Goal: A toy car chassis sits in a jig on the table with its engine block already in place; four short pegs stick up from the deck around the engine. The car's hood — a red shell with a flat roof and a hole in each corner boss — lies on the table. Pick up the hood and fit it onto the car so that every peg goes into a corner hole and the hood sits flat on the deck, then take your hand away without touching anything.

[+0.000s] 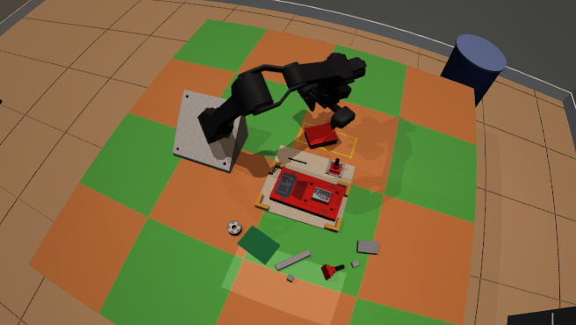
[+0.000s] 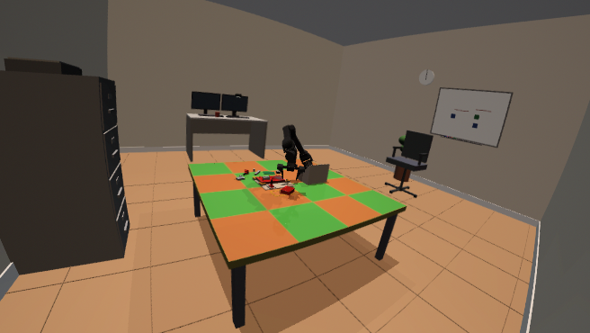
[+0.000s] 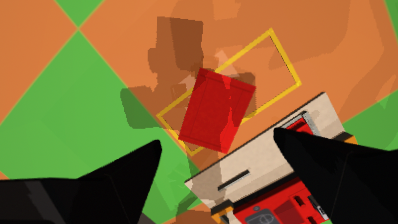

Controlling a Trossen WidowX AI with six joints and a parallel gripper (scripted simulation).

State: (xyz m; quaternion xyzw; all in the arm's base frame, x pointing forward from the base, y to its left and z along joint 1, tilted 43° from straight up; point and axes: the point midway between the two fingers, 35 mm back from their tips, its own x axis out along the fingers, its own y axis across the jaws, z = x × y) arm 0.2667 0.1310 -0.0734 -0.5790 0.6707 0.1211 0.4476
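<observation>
Now: gripper tip 8 cm above the red hood. Also, from my gripper tip: grey engine block (8 cm ahead, 21 cm to the right, 7 cm below); then grey bar (7 cm ahead, 42 cm to the right, 8 cm below); then dark green plate (4 cm behind, 41 cm to the right, 9 cm below).
</observation>
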